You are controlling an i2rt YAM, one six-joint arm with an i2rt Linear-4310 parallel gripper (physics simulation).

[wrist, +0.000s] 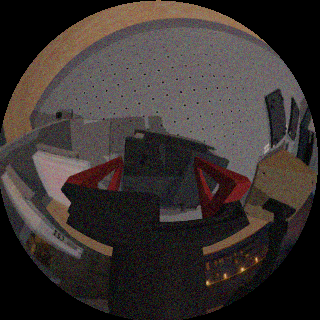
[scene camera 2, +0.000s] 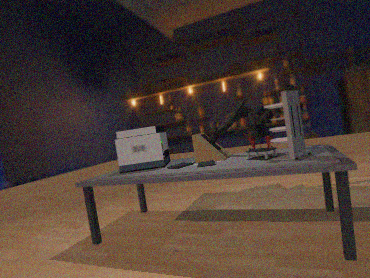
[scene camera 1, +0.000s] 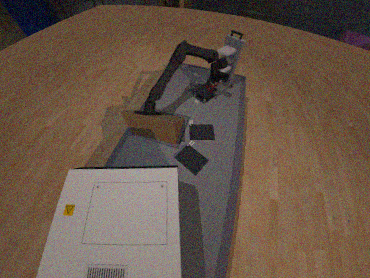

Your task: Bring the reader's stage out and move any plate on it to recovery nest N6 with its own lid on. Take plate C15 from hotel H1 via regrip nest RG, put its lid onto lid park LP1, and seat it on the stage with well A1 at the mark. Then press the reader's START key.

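Frame: origin at the arm's base, x ahead, y left, z up, level; millimetres.
Where they show: gripper, fingertip midpoint: point(wrist: 157, 160) point(scene camera 2: 261, 148) point(scene camera 1: 212, 89); arm's base, origin of the base link: point(wrist: 279, 207) point(scene camera 2: 210, 142) point(scene camera 1: 148, 113).
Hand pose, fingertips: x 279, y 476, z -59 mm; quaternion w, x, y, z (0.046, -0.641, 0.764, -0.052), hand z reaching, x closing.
Note:
Things, the pixels of their top centre, and the offset from my fingertips. "*": a spot on its surface instead. Level surfaces: height alone.
- dark blocky regrip nest, middle of its top: point(wrist: 174, 190) point(scene camera 2: 260, 146) point(scene camera 1: 206, 88) 51 mm back, 17 mm right, 6 mm up
- small label, surface spot: point(wrist: 58, 237) * 3 mm ahead, 80 mm left, 113 mm up
- white reader, middle of its top: point(scene camera 1: 112, 221) point(scene camera 2: 141, 128) 38 mm back, 986 mm right, 260 mm up
- grey perforated table top, its level: 69 mm down
My gripper point(scene camera 1: 210, 86) point(scene camera 2: 259, 143) point(wrist: 157, 160) is open, its red fingers standing wide on either side of a dark blocky regrip nest point(scene camera 1: 204, 94) point(scene camera 2: 260, 153) point(wrist: 155, 158), just above it. I cannot tell whether a plate lies on the nest. The grey hotel tower point(scene camera 1: 236, 44) point(scene camera 2: 294, 125) with white shelves stands right behind the gripper. In the wrist view its shelves point(wrist: 56, 171) show at the left, and a white edge carries a small label point(wrist: 58, 237). The white reader point(scene camera 1: 119, 221) point(scene camera 2: 138, 148) stands at the near end of the table. No stage shows outside it.
Two flat dark square pads point(scene camera 1: 201, 132) point(scene camera 1: 191, 159) with small white tags lie between the arm's tan base box point(scene camera 1: 155, 125) point(scene camera 2: 206, 146) point(wrist: 283, 176) and the reader. They also show in scene camera 2 point(scene camera 2: 206, 163) point(scene camera 2: 181, 164). Everything sits on a grey perforated table top point(scene camera 1: 229, 119) point(wrist: 178, 74).

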